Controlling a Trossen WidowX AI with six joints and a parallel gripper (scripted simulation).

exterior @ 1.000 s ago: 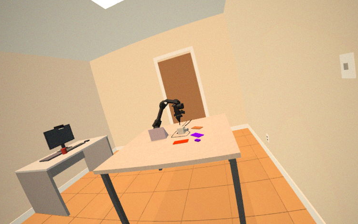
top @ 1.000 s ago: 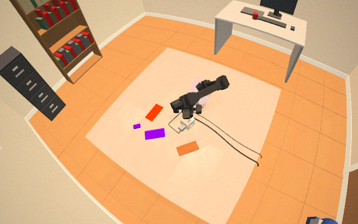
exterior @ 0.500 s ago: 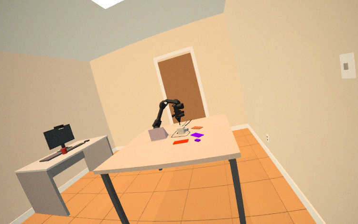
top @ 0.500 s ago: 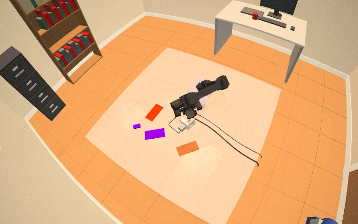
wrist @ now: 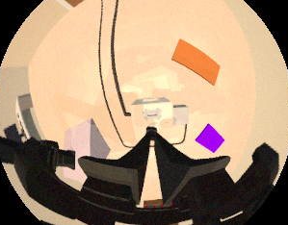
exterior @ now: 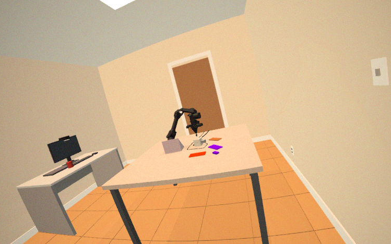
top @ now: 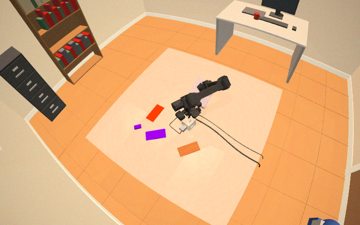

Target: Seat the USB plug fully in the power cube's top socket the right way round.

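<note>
My gripper tip is now 2 cm above the USB plug.
</note>
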